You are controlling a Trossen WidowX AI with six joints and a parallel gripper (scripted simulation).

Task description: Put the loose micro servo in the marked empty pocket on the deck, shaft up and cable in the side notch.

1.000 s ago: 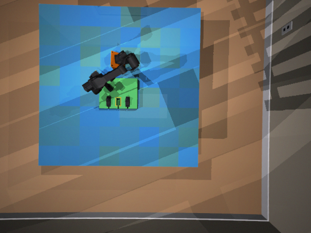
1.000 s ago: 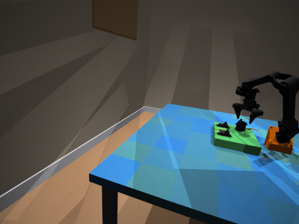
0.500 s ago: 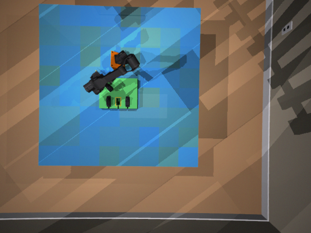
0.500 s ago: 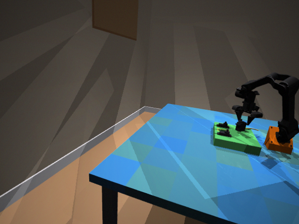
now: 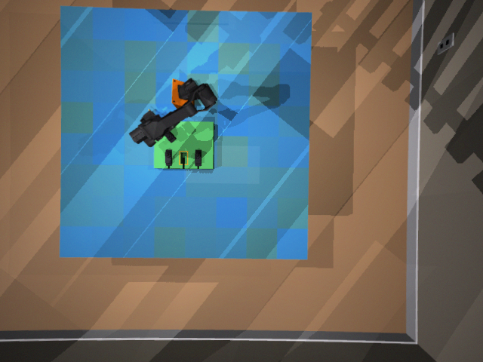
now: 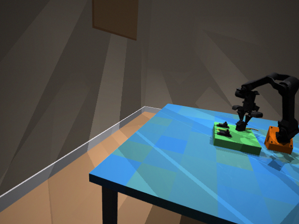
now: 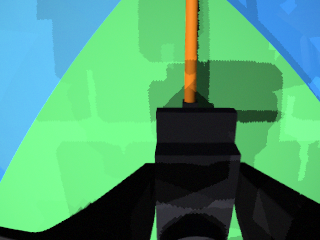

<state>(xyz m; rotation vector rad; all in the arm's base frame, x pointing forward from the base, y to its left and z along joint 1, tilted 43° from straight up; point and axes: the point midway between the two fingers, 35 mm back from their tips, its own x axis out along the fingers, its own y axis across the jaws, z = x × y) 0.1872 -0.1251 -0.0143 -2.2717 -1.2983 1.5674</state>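
Right now my gripper tip is 80 mm to the right of the green deck, 70 mm above it and 20 mm short of it.
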